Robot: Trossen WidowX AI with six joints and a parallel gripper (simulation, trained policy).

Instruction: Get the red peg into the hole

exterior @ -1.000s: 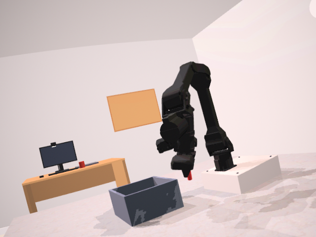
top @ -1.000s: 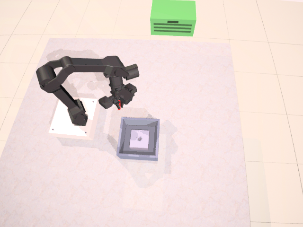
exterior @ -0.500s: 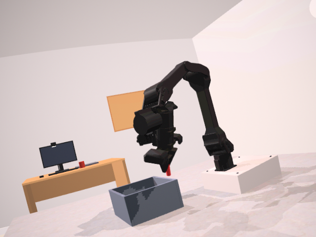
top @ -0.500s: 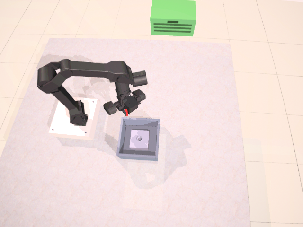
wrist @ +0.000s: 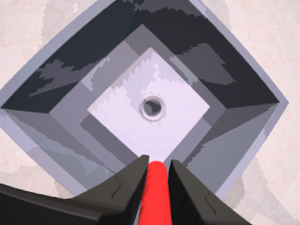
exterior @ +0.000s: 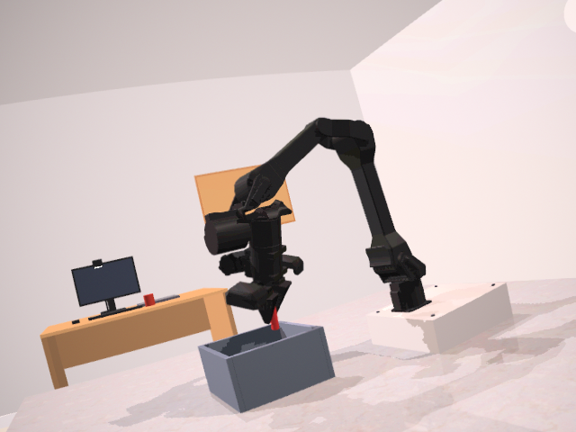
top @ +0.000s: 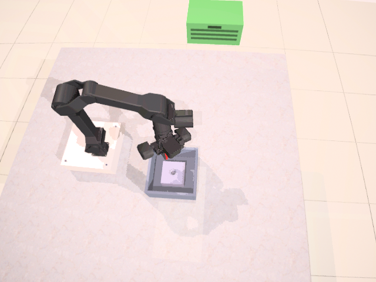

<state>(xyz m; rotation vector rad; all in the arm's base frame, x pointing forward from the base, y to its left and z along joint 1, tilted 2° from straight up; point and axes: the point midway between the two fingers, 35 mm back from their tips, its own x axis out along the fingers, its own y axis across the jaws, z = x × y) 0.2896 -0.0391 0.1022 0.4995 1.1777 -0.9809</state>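
The red peg is 2 cm to the left of my gripper tip and 2 cm above it. Round my gripper tip: grey box 10 cm below, 4 cm to the right, 2 cm ahead; then pale plate 8 cm below, 4 cm to the right, 2 cm ahead.
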